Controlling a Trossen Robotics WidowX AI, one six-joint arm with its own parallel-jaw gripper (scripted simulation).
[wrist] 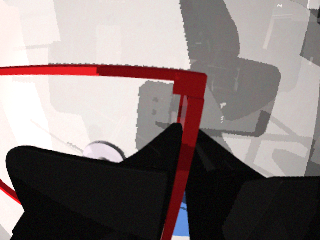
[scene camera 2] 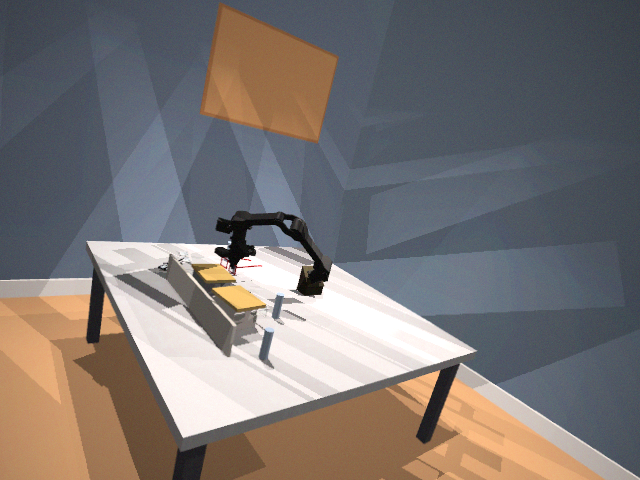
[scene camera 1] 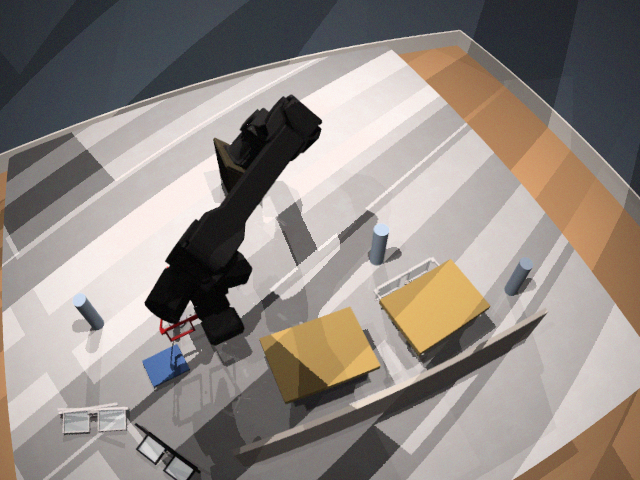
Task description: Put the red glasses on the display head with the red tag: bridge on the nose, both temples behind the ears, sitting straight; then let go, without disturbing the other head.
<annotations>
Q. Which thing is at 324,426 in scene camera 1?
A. A long grey board.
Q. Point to a blue square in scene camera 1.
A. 167,364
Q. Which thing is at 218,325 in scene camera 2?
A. A long grey board.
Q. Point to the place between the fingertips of my gripper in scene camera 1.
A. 214,315
</annotations>
